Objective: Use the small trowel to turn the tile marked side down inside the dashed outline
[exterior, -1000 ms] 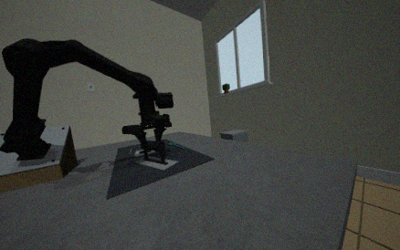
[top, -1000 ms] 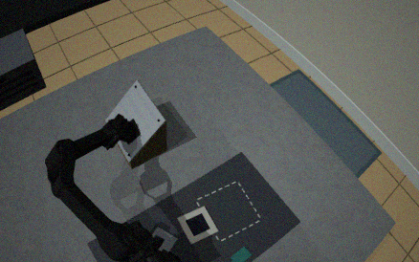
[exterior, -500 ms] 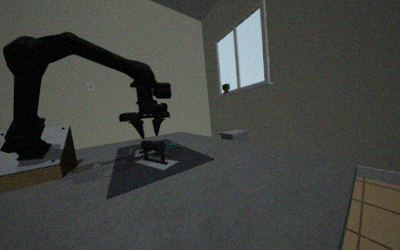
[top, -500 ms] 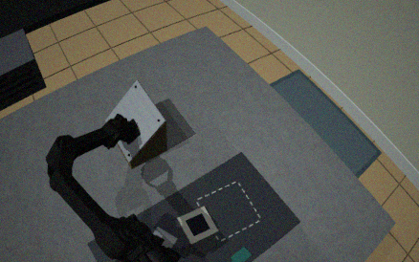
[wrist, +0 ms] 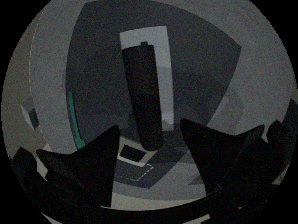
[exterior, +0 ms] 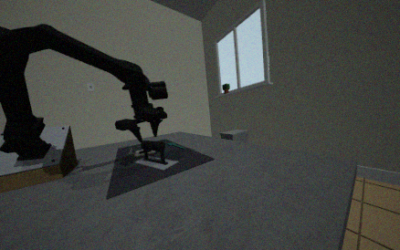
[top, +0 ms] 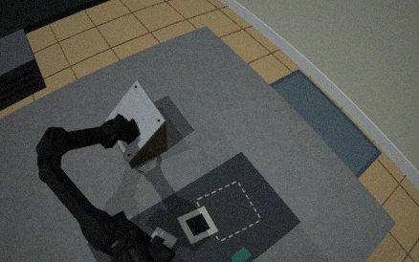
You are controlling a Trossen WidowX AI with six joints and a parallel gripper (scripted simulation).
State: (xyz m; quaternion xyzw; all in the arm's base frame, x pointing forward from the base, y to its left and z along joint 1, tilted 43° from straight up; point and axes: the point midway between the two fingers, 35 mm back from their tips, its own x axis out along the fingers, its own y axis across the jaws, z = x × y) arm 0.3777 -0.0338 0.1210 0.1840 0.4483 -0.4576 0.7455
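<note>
Right now the trowel is 1 cm to the left of my gripper tip and 6 cm below it. The rest, counted from my gripper tip: dark mat: 1 cm ahead, 16 cm to the left, 12 cm below; then small teal piece: 14 cm ahead, 20 cm to the left, 9 cm below; then tile: 2 cm behind, 18 cm to the left, 9 cm below.
</note>
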